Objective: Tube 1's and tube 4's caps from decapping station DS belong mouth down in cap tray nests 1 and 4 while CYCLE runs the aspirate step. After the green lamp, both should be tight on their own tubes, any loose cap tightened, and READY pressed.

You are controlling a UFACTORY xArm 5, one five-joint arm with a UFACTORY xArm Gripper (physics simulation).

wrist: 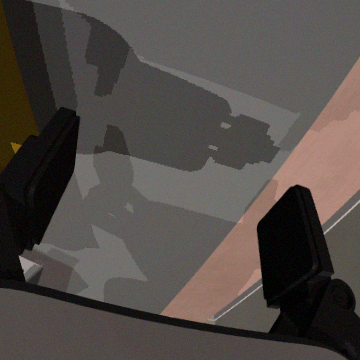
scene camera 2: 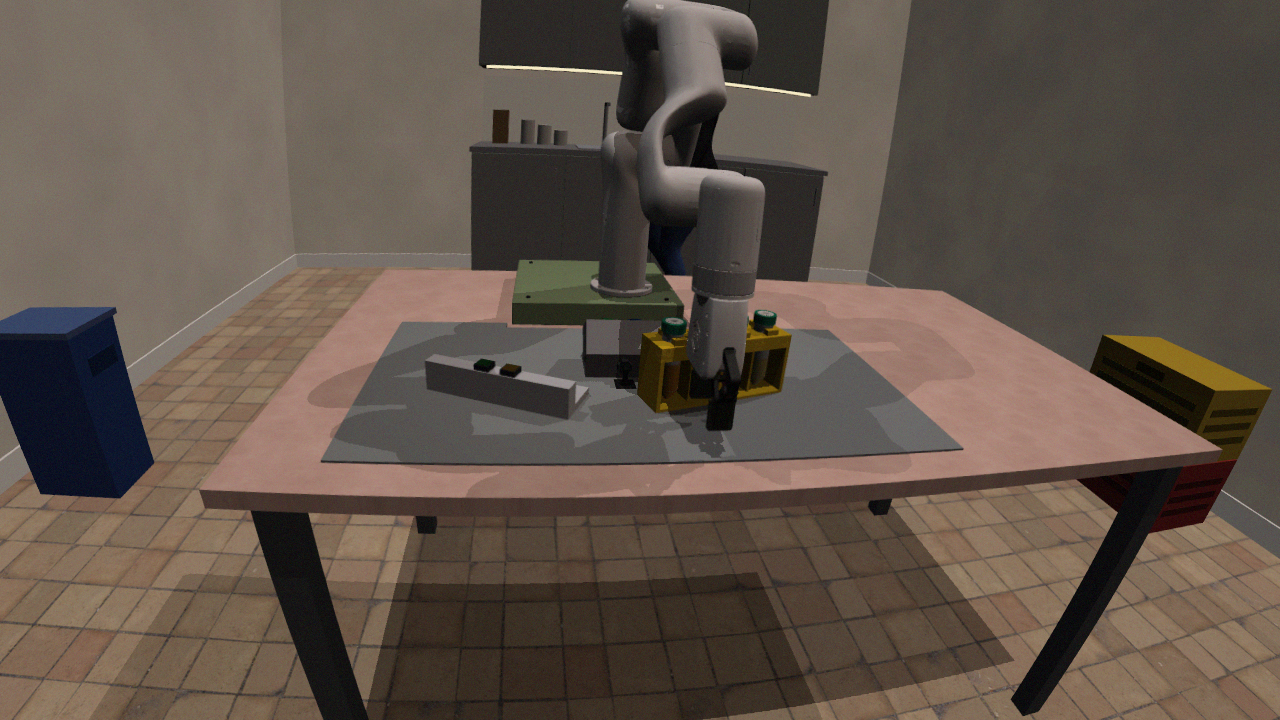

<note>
In view: my gripper [scene camera 2: 709, 412], a dark grey button box [scene camera 2: 611, 348] and a grey mat [scene camera 2: 833, 404].
My gripper also shows in the wrist view [wrist: 181, 174]. The grey mat shows as well in the wrist view [wrist: 184, 119].
</note>
